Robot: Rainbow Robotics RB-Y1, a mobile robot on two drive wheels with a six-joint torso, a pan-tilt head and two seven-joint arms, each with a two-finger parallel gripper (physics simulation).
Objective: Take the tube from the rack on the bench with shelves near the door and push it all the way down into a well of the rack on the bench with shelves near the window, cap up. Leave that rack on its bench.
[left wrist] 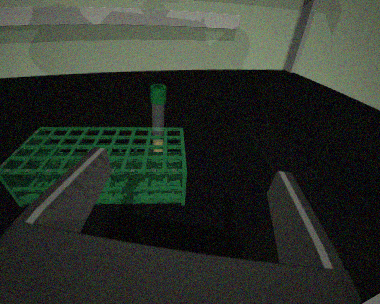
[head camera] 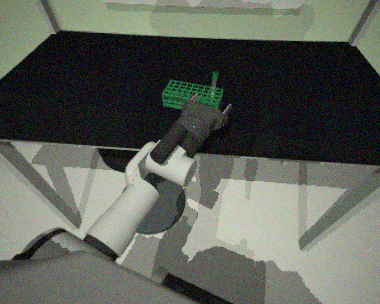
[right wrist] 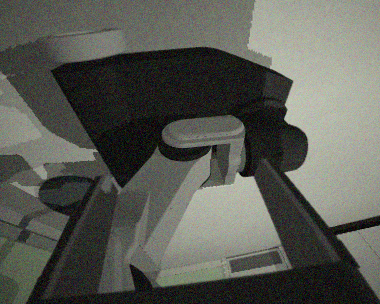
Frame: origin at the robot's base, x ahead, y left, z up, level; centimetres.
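Where they show: left gripper, fingertip midpoint: [left wrist: 188,171] [head camera: 213,100]; right gripper, fingertip midpoint: [right wrist: 186,175].
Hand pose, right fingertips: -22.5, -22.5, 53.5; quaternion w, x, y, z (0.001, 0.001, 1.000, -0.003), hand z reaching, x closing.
Things, the pixels of their centre, and the offset from my right fingertips, as dx, dy, dz. "spot": a spot on its surface instead. Level surfaces: height alone.
- green wire-grid rack at the middle of its body: [left wrist: 107,164] [head camera: 192,98] +71.6, +49.2, +40.8
- black bench top at its surface level: dz +37.9
- clear tube with a green cap, surface spot: [left wrist: 158,95] [head camera: 215,76] spot: +74.6, +42.6, +49.1
- pale shelf edge at a spot on its surface: [left wrist: 120,19] spot: +121.4, +60.9, +54.4
A green wire-grid rack [head camera: 172,95] [left wrist: 75,162] stands on a black bench top [head camera: 100,65] [left wrist: 240,115]. A clear tube with a green cap [head camera: 215,77] [left wrist: 158,95] stands upright, cap up, in a well near the rack's right end, with much of it above the rack. My left gripper [head camera: 212,101] [left wrist: 188,171] is open with nothing between its fingers. It is on the near side of the rack, and the tube shows beyond and between its fingers in the left wrist view. My right gripper [right wrist: 186,175] is open and empty, away from the bench top; the robot's own body shows beyond its fingers.
A pale shelf edge [head camera: 200,6] [left wrist: 120,19] runs behind the bench. Grey uprights [head camera: 362,22] [left wrist: 300,35] stand at the back corners. Bench legs [head camera: 325,215] show below the front edge. A framed dark panel [right wrist: 255,262] shows low in the right wrist view.
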